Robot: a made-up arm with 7 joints. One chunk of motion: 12 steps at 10 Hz.
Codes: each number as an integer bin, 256 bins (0 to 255) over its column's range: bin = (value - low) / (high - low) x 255, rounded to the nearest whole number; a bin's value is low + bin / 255 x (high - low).
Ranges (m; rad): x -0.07..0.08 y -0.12..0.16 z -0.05..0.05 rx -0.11..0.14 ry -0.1..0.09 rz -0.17..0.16
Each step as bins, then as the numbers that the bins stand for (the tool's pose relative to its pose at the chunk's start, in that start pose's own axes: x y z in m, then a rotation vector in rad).
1 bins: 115 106 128 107 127 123
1 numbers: -0.0024 -0.0036 0.0002 -0.0051 -0.0054 -0.0108
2 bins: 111 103 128 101 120 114
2 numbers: -0.0047 -0.0069 0.0002 -0.0110 -0.0106 -0.0225
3 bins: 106 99 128 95 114 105
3 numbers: -0.0076 -0.0113 0.0002 -0.0169 -0.0151 -0.0341
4 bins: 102 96 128 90 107 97
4 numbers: -0.0100 -0.0146 0.0002 -0.0218 -0.0203 -0.0445
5 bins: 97 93 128 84 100 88
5 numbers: -0.0129 -0.0179 0.0002 -0.0276 -0.0255 -0.0561
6 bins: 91 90 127 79 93 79
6 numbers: -0.0165 -0.0212 -0.0002 -0.0325 -0.0307 -0.0678
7 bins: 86 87 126 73 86 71
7 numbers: -0.0194 -0.0245 -0.0006 -0.0384 -0.0359 -0.0781
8 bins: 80 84 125 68 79 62
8 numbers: -0.0229 -0.0278 -0.0010 -0.0433 -0.0411 -0.0898
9 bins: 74 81 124 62 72 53
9 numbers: -0.0265 -0.0311 -0.0014 -0.0492 -0.0464 -0.1014
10 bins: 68 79 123 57 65 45
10 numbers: -0.0300 -0.0333 -0.0018 -0.0541 -0.0516 -0.1118
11 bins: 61 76 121 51 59 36
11 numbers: -0.0341 -0.0365 -0.0025 -0.0600 -0.0560 -0.1234
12 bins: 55 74 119 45 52 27
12 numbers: -0.0376 -0.0387 -0.0033 -0.0659 -0.0613 -0.1351
